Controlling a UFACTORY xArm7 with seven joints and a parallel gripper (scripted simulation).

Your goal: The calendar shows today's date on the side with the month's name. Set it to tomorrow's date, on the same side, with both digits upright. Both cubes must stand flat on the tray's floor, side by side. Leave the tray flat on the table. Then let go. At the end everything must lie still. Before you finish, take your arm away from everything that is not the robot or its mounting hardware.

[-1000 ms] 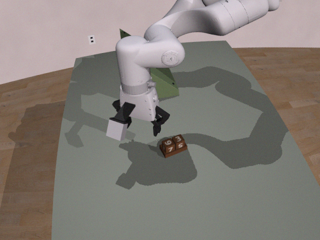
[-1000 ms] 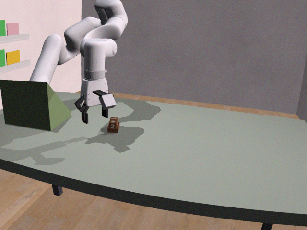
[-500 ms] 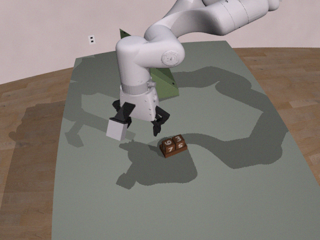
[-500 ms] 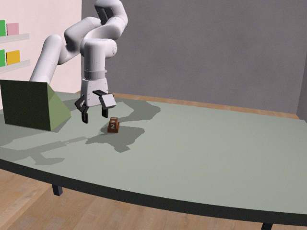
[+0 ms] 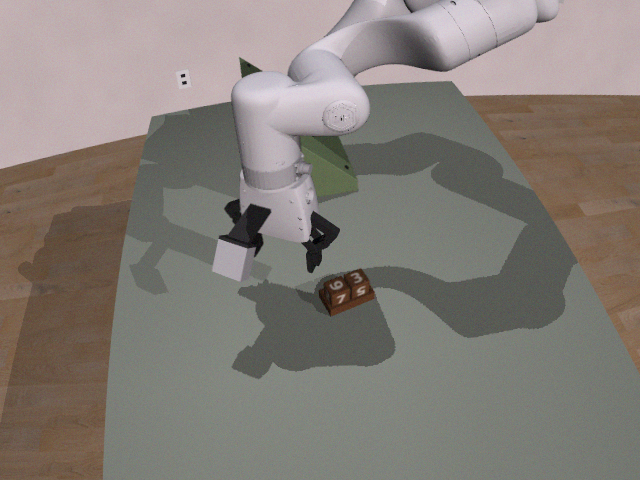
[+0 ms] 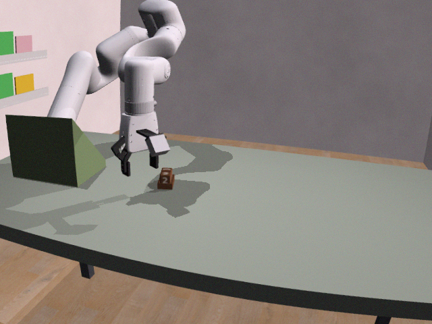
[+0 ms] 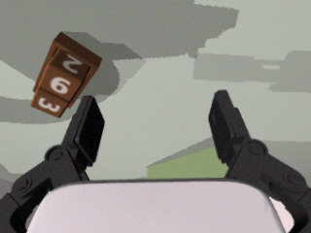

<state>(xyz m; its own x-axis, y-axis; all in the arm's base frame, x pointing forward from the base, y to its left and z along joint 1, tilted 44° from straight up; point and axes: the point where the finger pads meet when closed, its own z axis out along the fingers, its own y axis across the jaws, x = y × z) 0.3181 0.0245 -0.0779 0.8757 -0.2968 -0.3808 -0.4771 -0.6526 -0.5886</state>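
Now: the brown cube 4 cm ahead of my hand, 7 cm to the left of it and 5 cm below it. Also, from my hand: tray 4 cm ahead, 9 cm to the left, 7 cm below.
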